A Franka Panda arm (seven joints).
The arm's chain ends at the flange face. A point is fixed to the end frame.
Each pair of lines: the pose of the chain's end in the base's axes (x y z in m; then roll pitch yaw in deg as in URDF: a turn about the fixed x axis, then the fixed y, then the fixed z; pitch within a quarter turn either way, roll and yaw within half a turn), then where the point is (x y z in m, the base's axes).
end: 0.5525 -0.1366 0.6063 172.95 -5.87 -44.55
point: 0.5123 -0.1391 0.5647
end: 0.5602 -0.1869 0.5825 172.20 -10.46 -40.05
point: 0.5226 -0.1951 0.5393
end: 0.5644 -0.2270 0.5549 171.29 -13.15 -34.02
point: 0.5291 -0.2407 0.5111
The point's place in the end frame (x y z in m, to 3 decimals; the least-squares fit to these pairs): -0.031 0.025 0.042
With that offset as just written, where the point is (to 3 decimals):
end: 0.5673 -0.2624 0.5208 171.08 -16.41 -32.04
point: 0.535 -0.279 0.476
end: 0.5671 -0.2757 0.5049 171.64 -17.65 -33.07
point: 0.535 -0.292 0.459
